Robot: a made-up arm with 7 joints. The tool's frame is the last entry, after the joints. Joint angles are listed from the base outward. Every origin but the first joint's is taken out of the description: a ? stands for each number. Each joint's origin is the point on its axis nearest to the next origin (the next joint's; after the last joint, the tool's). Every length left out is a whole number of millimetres.
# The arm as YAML. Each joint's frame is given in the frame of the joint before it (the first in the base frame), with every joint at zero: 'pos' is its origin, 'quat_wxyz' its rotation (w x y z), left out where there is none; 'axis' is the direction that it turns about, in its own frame. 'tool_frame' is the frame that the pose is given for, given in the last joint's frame.
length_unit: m
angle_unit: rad
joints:
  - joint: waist
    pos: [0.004, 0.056, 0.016]
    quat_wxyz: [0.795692, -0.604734, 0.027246, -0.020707]
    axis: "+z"
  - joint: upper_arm
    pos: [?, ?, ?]
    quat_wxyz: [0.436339, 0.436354, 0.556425, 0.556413]
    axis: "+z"
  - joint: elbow
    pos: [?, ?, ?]
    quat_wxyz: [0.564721, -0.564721, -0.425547, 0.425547]
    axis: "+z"
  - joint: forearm
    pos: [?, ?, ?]
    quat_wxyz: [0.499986, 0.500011, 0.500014, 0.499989]
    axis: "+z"
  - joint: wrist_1
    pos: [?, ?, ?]
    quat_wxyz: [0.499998, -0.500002, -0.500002, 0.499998]
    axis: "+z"
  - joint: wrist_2
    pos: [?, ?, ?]
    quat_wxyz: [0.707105, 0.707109, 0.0, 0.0]
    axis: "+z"
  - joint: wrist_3
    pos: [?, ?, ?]
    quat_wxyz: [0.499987, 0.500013, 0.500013, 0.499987]
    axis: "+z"
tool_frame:
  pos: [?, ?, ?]
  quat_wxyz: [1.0, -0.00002, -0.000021, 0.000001]
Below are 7 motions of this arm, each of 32 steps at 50 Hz.
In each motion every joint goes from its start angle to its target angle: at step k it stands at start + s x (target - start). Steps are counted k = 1, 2, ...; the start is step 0. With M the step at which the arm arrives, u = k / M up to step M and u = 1 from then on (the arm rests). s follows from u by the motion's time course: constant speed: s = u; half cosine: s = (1 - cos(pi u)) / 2; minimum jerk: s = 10 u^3 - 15 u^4 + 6 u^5.
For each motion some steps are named. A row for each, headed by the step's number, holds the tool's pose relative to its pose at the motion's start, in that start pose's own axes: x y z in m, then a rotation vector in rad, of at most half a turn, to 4 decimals.
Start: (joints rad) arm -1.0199 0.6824 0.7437 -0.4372 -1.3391 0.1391 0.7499
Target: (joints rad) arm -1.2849 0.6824 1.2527 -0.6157 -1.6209 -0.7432 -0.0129
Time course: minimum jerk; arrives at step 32
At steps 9, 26, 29, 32:
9: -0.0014 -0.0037 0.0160 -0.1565 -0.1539 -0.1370
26: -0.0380 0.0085 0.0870 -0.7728 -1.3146 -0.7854
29: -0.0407 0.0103 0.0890 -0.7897 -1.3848 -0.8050
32: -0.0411 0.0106 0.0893 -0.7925 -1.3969 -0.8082

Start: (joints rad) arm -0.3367 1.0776 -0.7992 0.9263 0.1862 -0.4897 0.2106
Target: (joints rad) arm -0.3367 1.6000 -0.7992 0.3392 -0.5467 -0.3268 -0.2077
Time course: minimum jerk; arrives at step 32
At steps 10, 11, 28, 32:
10: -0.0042 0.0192 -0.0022 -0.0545 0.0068 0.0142
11: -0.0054 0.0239 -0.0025 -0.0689 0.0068 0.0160
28: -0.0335 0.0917 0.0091 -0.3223 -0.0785 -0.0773
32: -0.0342 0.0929 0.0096 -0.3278 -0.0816 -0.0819

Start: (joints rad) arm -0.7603 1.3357 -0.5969 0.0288 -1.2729 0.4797 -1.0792
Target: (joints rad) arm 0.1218 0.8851 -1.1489 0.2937 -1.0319 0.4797 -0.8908
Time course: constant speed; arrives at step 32
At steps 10, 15, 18, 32:
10: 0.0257 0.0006 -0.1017 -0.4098 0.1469 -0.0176
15: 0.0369 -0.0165 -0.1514 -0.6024 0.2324 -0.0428
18: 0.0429 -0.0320 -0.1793 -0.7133 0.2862 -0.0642
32: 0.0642 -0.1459 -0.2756 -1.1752 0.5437 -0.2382

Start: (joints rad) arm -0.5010 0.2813 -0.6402 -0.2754 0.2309 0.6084 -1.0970
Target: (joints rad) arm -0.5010 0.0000 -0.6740 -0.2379 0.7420 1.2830 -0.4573
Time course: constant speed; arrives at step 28
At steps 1, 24, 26, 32:
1: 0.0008 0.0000 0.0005 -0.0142 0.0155 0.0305
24: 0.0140 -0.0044 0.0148 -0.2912 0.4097 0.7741
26: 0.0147 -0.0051 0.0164 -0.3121 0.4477 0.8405
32: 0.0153 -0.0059 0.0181 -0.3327 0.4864 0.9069

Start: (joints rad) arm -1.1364 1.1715 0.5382 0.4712 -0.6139 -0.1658 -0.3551
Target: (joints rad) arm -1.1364 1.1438 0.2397 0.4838 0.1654 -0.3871 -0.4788
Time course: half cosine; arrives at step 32
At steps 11, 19, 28, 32:
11: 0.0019 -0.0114 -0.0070 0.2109 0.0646 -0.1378
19: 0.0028 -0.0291 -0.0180 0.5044 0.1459 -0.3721
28: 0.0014 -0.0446 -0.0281 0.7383 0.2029 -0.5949
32: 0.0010 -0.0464 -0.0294 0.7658 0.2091 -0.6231

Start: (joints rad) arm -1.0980 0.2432 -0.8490 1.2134 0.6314 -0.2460 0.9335
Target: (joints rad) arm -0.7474 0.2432 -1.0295 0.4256 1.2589 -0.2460 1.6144
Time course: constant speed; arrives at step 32
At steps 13, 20, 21, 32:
13: -0.0177 -0.0114 0.0406 -0.0983 -0.3573 0.2727
20: -0.0300 -0.0125 0.0637 -0.1962 -0.5249 0.4451
21: -0.0319 -0.0124 0.0670 -0.2124 -0.5470 0.4711
32: -0.0537 -0.0052 0.1030 -0.4197 -0.7550 0.7799

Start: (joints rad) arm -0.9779 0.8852 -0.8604 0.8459 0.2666 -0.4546 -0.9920
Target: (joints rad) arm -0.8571 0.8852 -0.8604 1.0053 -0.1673 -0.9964 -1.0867
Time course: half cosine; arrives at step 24
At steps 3, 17, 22, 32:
3: 0.0007 -0.0013 -0.0005 0.0017 -0.0218 -0.0015
17: 0.0083 -0.0291 -0.0098 0.0522 -0.4148 0.0607
22: 0.0087 -0.0359 -0.0121 0.0693 -0.4891 0.0987
32: 0.0087 -0.0365 -0.0123 0.0710 -0.4958 0.1027

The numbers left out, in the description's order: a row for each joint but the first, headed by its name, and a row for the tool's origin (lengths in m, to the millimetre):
upper_arm: -0.005 0.021 0.0
elbow: 0.141 -0.036 0.0
forearm: 0.001 -0.014 0.0
wrist_1: -0.126 -0.007 0.0
wrist_2: 0.0 0.0 0.0
wrist_3: 0.0 0.029 0.0
tool: 0.0 0.0 0.0

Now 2 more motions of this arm.
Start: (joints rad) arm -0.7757 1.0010 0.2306 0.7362 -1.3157 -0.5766 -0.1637
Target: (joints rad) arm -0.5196 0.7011 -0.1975 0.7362 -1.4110 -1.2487 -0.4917
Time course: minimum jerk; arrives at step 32
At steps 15, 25, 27, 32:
15: -0.0497 0.0065 -0.0354 0.0597 0.0058 -0.1423
25: -0.1143 0.0104 -0.0591 0.1064 0.0137 -0.2993
27: -0.1204 0.0105 -0.0603 0.1098 0.0143 -0.3132
32: -0.1246 0.0106 -0.0611 0.1120 0.0147 -0.3226

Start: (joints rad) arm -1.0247 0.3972 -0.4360 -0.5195 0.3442 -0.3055 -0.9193
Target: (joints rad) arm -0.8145 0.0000 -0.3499 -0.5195 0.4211 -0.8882 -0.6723
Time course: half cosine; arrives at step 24
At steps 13, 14, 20, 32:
13: 0.0065 -0.0090 0.0144 0.1430 -0.2176 0.3414
14: 0.0069 -0.0100 0.0160 0.1594 -0.2385 0.3817
20: 0.0086 -0.0144 0.0234 0.2397 -0.3262 0.5738
32: 0.0089 -0.0154 0.0250 0.2581 -0.3432 0.6162

